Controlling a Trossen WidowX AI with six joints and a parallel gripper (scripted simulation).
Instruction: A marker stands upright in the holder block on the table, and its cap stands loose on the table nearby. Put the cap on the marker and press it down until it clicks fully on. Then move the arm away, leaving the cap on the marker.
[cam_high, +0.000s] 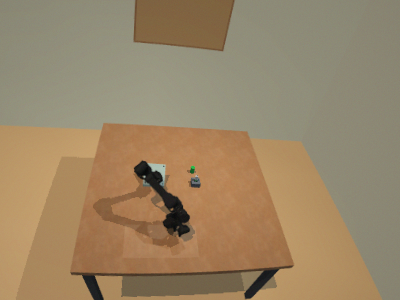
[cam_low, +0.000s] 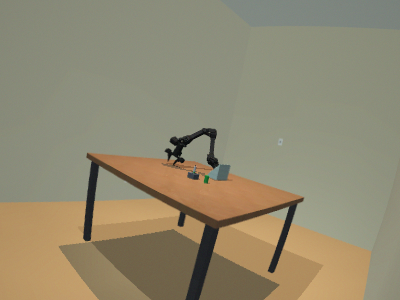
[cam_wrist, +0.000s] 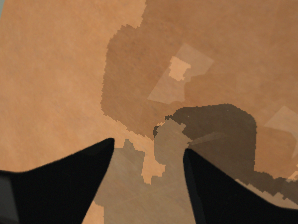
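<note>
Right now the marker cap is 53 cm to the left of my gripper tip, 14 cm ahead of it and 1 cm above it. The rest, counted from my gripper tip: holder block: 41 cm to the left, 15 cm ahead, 1 cm above.
</note>
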